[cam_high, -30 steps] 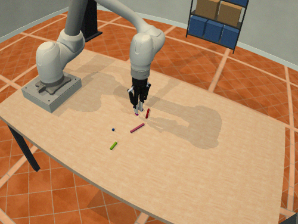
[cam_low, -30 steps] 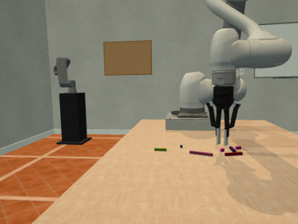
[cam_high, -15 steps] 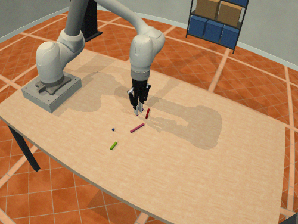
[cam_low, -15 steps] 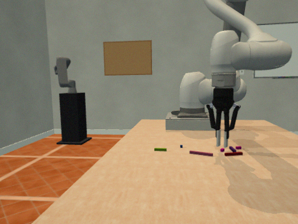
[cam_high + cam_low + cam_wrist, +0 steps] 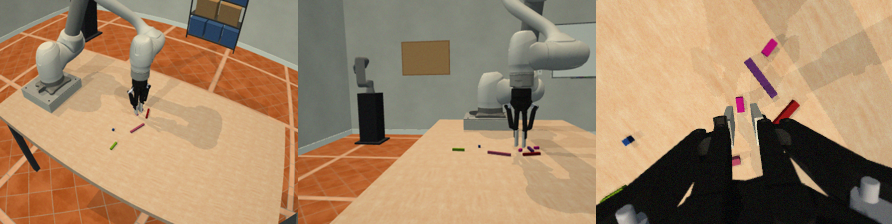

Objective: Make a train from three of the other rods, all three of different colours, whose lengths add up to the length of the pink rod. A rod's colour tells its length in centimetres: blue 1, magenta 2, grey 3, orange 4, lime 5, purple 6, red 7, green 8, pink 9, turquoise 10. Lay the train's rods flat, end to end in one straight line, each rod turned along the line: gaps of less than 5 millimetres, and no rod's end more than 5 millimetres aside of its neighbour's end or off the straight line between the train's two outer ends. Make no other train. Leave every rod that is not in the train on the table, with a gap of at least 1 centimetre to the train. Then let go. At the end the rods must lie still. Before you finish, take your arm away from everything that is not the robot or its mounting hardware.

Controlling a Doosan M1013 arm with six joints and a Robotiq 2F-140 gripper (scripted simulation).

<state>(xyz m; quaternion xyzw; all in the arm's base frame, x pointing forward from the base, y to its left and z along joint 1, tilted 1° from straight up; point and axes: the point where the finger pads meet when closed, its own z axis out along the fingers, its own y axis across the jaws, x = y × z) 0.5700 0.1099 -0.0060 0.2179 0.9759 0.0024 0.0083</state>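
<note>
Right now my hand is 5 cm above the purple rod, 4 cm to the right of it and 3 cm past it. Round my hand: pink rod 8 cm to the right, 5 cm below, 5 cm ahead; then red rod 5 cm below, 4 cm to the left, 4 cm ahead; then blue rod 16 cm to the right, 5 cm below, 5 cm behind.
</note>
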